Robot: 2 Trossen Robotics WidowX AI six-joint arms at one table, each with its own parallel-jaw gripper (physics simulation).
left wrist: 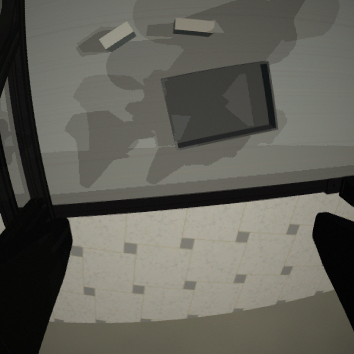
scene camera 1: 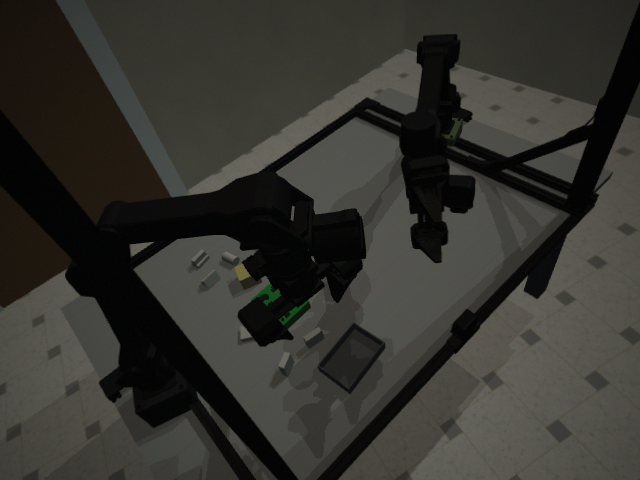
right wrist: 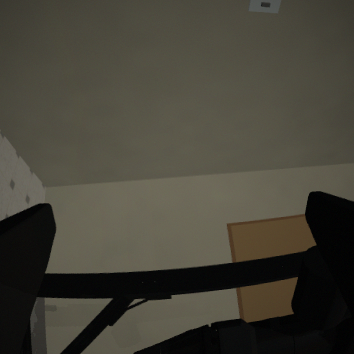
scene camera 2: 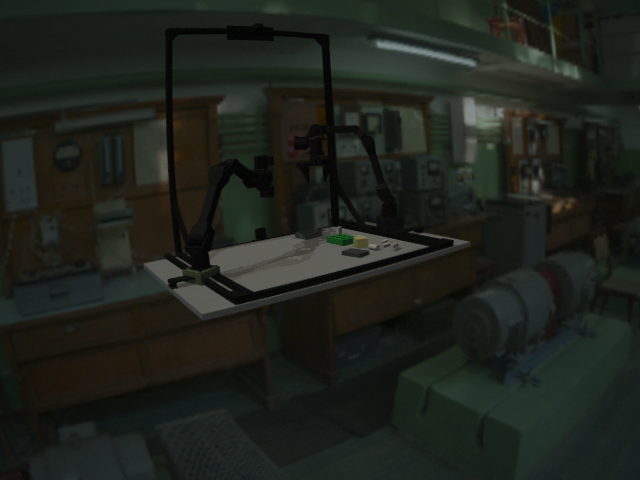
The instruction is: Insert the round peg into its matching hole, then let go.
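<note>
The round peg (scene camera 1: 230, 257) (scene camera 2: 373, 246), a short white cylinder, lies on its side near the yellow block. The green board (scene camera 1: 293, 315) (scene camera 2: 339, 239) with cut-out holes lies flat, partly hidden by the left arm in scene camera 1; which hole is round cannot be told. My left gripper (scene camera 1: 312, 317) (scene camera 2: 316, 178) (left wrist: 196, 229) is open and empty, high above the table, with the peg outside its wrist view. My right gripper (scene camera 1: 435, 238) (scene camera 2: 266, 184) (right wrist: 182, 211) is open and empty, raised over the other half of the table, far from the peg and board.
A yellow block (scene camera 1: 245, 279) (scene camera 2: 360, 241) stands beside the board. Several other white pieces lie around, including one (scene camera 1: 285, 362) near the dark open tray (scene camera 1: 334, 380) (left wrist: 227, 137). A flat dark piece (scene camera 2: 355, 252) lies near the peg. Black rails edge the table.
</note>
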